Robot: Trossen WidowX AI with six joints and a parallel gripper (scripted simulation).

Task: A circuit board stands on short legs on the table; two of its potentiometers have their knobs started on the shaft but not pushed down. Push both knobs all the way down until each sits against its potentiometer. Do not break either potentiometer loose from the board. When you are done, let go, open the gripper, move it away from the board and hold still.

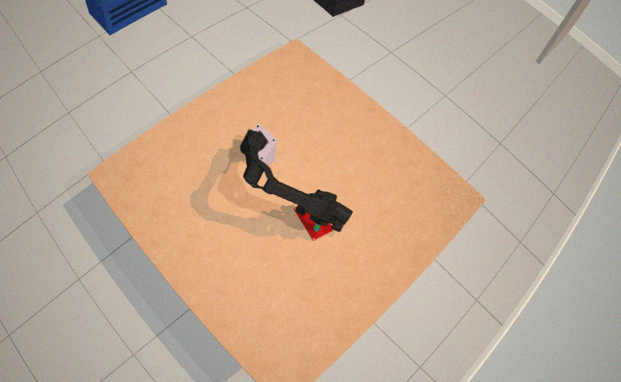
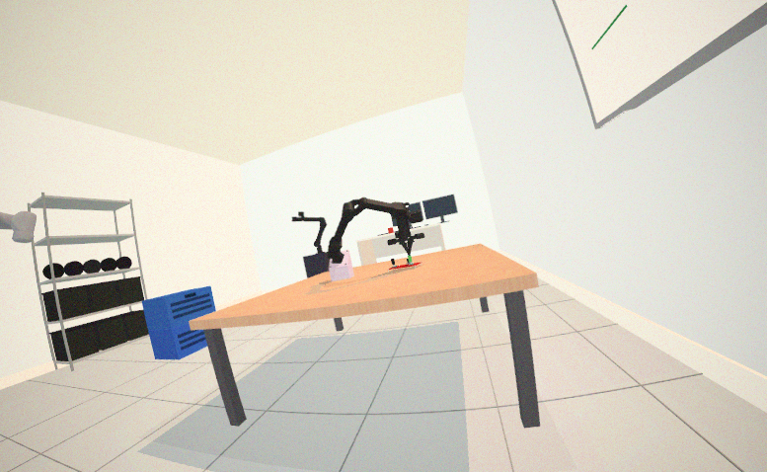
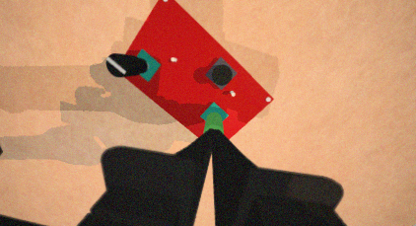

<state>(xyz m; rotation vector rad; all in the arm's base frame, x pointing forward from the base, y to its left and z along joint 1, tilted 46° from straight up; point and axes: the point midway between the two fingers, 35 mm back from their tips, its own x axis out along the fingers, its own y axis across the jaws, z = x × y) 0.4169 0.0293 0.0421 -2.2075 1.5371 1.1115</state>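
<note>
The green knob lies 2 cm below my gripper tip. From my gripper tip the other things lie so: potentiometer with knob 3 cm below.
</note>
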